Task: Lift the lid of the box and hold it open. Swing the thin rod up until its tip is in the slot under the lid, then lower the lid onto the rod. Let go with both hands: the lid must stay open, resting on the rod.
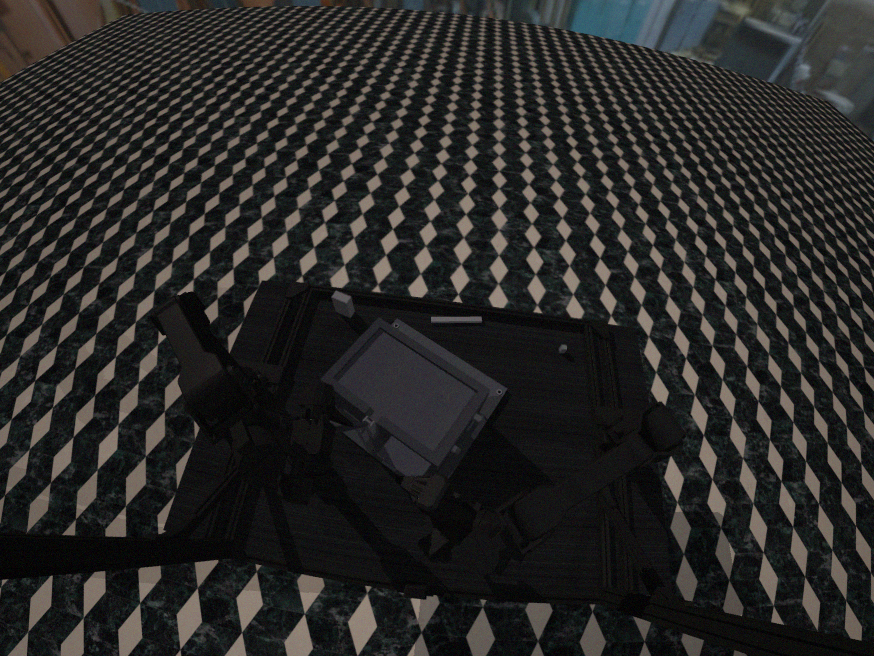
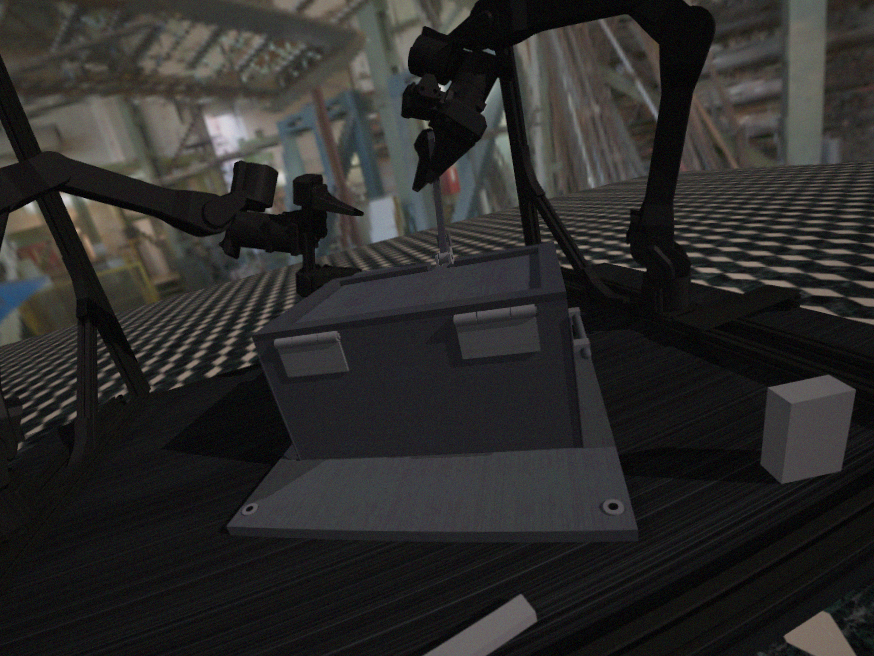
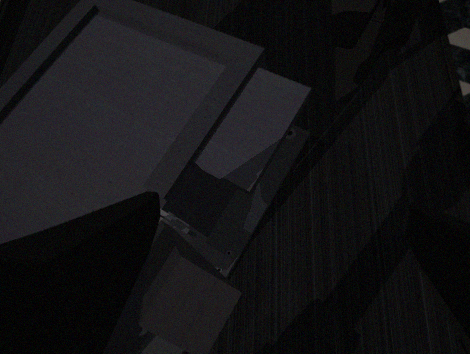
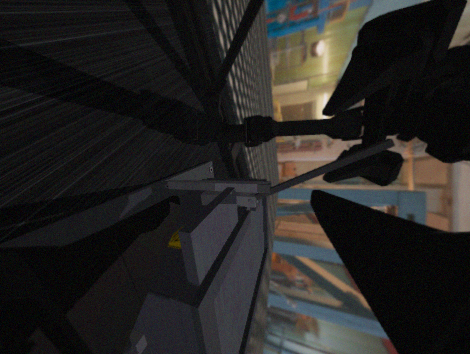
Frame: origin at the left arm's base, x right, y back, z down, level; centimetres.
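Seen in the pictures: left gripper, fingertip midpoint: (image 1: 347,451) (image 2: 421,187) (image 3: 280,210) (image 4: 325,152); right gripper, fingertip midpoint: (image 1: 403,487) (image 2: 362,243) (image 3: 341,80) (image 4: 244,199); left arm's base, origin of the base link: (image 1: 260,398) (image 2: 667,307) (image 4: 228,134); right arm's base, origin of the base link: (image 1: 609,443) (image 2: 13,524).
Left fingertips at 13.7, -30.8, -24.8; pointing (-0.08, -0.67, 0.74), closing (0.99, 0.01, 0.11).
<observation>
Offsets run from my left fingertips to a thing's top centre, as dx, dy, dz. "*": to the spot under its first point. Level surfaces: height alone.
The grey box (image 2: 422,397) (image 1: 415,456) stands on its grey base plate @[* -32.4, -13.0, +25.5] (image 2: 435,495). Its lid @[-17.2, -7.0, +10.3] (image 2: 415,289) (image 1: 405,387) (image 3: 128,105) lies low on the box; I cannot tell if there is a gap under it. The thin rod (image 2: 440,221) (image 4: 328,166) stands upright from the box's far edge. Its top reaches my left gripper (image 2: 432,163) (image 4: 325,152), which is open around it, high above the box. My right gripper (image 2: 327,241) is open and empty beside the lid's far left edge, one finger above and one below it.
The box stands on a dark mat @[dz +26.7] (image 1: 532,365) on a checkered table top (image 1: 435,163). A white strip @[-46.4, -17.6, +25.7] (image 2: 487,628) (image 1: 455,319) lies on the mat behind the box. A small pale block @[-44.6, +15.5, +19.1] (image 1: 342,303) sits at the mat's far left corner. The left arm's base (image 2: 662,260) rises at the right.
</observation>
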